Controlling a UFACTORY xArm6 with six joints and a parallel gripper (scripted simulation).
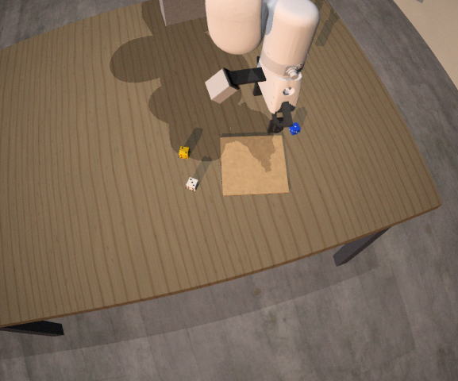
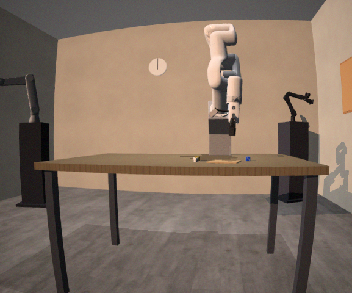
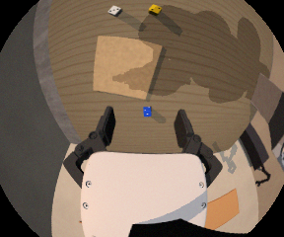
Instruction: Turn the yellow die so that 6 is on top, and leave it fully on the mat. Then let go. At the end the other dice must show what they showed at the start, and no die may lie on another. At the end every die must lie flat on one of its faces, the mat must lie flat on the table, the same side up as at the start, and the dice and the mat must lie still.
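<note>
The yellow die lies 160 mm to the right of my hand, 130 mm below it and 70 mm behind it. From my hand the other things lie so: white die 190 mm to the right, 130 mm below; then tan mat 130 mm below, 50 mm to the right, 30 mm ahead; then blue die 130 mm below, 80 mm to the left, 20 mm ahead.
</note>
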